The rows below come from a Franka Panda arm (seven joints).
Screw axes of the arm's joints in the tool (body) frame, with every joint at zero. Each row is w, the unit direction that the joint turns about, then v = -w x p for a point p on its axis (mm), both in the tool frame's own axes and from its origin. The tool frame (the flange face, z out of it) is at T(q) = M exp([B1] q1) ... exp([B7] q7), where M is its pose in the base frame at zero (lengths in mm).
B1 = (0, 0, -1, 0, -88, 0)
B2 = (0, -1, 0, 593, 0, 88)
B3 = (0, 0, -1, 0, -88, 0)
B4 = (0, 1, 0, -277, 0, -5.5)
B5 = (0, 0, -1, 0, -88, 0)
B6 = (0, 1, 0, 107, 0, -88)
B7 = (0, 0, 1, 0, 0, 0)
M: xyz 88 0 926 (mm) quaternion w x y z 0 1 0 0
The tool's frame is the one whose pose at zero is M.
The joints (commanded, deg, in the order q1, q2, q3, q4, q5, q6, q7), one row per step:
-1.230, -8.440, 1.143, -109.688, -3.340, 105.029, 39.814
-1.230, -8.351, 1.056, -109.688, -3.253, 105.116, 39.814
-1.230, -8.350, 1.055, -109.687, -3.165, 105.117, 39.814
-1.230, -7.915, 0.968, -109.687, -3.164, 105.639, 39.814
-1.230, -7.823, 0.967, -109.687, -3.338, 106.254, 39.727
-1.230, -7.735, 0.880, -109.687, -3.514, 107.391, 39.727
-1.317, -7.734, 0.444, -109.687, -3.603, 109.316, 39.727
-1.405, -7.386, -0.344, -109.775, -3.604, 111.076, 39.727
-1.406, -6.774, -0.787, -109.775, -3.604, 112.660, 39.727
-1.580, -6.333, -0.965, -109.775, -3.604, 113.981, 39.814
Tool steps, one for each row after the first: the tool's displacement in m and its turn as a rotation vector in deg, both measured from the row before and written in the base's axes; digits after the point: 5 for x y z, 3 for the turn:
0.00050, -0.00071, -0.00067, 0.101, 0.002, -0.098
0.00001, 0.00011, -0.00001, 0.086, -0.001, -0.018
0.00264, -0.00082, -0.00312, 0.026, -0.087, -0.057
0.00144, -0.00019, 0.00019, -0.170, -0.516, 0.157
0.00230, -0.00096, 0.00112, -0.151, -1.046, 0.019
0.00315, -0.00495, 0.00333, -0.024, -1.921, -0.381
0.00387, -0.00840, -0.00089, 0.096, -1.323, -0.761
0.00479, -0.00430, -0.00291, 0.037, -0.970, -0.345
0.00365, -0.00336, -0.00177, 0.011, -0.883, -0.358

